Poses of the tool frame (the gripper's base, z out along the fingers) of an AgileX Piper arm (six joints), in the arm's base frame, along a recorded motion.
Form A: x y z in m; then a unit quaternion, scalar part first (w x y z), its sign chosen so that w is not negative.
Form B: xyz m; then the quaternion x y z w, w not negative. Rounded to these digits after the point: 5 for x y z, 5 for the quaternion.
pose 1, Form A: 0.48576 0.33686 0.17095 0.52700 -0.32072 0.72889 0.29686
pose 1, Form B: 0.48576 0.33686 0.17095 -0.32072 0.72889 0.29686 0.52700
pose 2, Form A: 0.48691 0.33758 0.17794 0.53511 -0.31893 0.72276 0.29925
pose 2, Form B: 0.48691 0.33758 0.17794 -0.31893 0.72276 0.29925 0.53511
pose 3, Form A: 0.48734 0.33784 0.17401 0.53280 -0.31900 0.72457 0.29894
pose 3, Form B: 0.48734 0.33784 0.17401 -0.31900 0.72457 0.29894 0.53280
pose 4, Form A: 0.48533 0.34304 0.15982 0.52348 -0.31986 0.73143 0.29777
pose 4, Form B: 0.48533 0.34304 0.15982 -0.31986 0.73143 0.29777 0.52348
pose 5, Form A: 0.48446 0.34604 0.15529 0.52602 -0.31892 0.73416 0.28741
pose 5, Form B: 0.48446 0.34604 0.15529 -0.31892 0.73416 0.28741 0.52602
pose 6, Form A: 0.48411 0.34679 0.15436 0.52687 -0.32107 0.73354 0.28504
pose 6, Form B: 0.48411 0.34679 0.15436 -0.32107 0.73354 0.28504 0.52687
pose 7, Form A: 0.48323 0.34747 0.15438 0.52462 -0.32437 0.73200 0.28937
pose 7, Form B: 0.48323 0.34747 0.15438 -0.32437 0.73200 0.28937 0.52462
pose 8, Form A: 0.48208 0.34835 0.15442 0.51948 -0.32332 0.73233 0.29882
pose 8, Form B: 0.48208 0.34835 0.15442 -0.32332 0.73233 0.29882 0.51948
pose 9, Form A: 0.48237 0.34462 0.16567 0.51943 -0.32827 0.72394 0.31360
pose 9, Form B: 0.48237 0.34462 0.16567 -0.32827 0.72394 0.31360 0.51943
